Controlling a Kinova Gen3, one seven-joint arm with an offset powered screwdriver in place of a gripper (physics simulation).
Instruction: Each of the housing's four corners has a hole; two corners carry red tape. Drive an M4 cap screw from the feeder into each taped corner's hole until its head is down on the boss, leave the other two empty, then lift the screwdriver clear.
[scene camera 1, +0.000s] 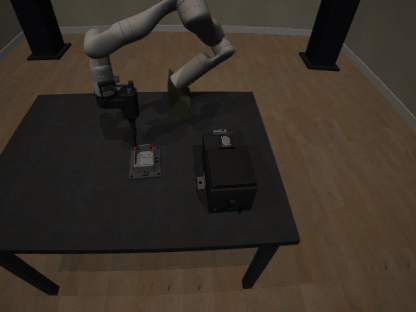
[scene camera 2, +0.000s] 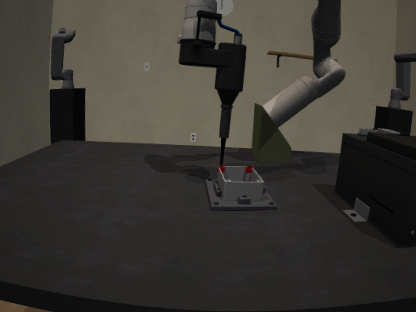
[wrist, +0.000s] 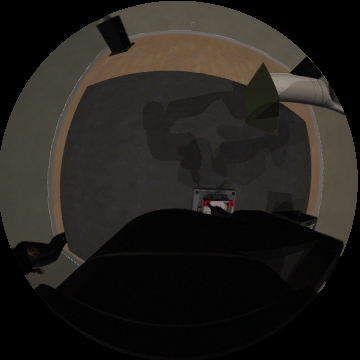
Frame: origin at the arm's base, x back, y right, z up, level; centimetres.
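Where they show: hand, its tool point: (scene camera 1: 135, 146) (scene camera 2: 220, 165) (wrist: 206, 203); arm's base, origin of its link: (scene camera 1: 176, 82) (scene camera 2: 268, 118) (wrist: 271, 87).
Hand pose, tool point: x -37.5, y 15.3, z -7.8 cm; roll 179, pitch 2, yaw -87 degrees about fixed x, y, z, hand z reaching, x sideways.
Each offset is from my tool point to the top centre of the thing. "*": to the spot under its first point.
The light grey housing @[dx -4.7, dy -4.0, dz -0.2 cm] (scene camera 1: 145, 160) (scene camera 2: 243, 191) (wrist: 223, 204) sits upright on a dark fixture plate @[dx -4.7, dy -4.0, dz -4.3 cm] (scene camera 1: 134, 173) (scene camera 2: 235, 206) (wrist: 204, 191). Red tape marks its far left corner @[* dx -0.6, dy -0.2, dz -0.8 cm] (scene camera 2: 221, 169) and far right corner @[* dx +0.5, dy -6.9, dz -0.5 cm] (scene camera 1: 152, 146) (scene camera 2: 249, 170) (wrist: 231, 204). My screwdriver (scene camera 1: 135, 144) (scene camera 2: 221, 163) (wrist: 208, 204) stands nearly upright, its bit tip at the top of the far left taped corner. The tip hides that hole; whether a screw head is down there is too small to tell. The far right hole's contents are also unclear. The black feeder @[dx -14.2, dy -36.9, dz +12.0 cm] (scene camera 1: 230, 167) (scene camera 2: 376, 185) stands to the right.
A green wedge (scene camera 1: 179, 97) (scene camera 2: 270, 145) (wrist: 261, 97) carries the arm's base at the table's back. A small metal bracket @[dx -15.0, dy -27.3, dz -4.8 cm] (scene camera 1: 201, 182) (scene camera 2: 355, 214) is at the feeder's left side. Small pale parts @[* dx -8.5, dy -36.2, dz +11.9 cm] (scene camera 1: 225, 141) lie at the feeder's back. Low clamps surround the housing.
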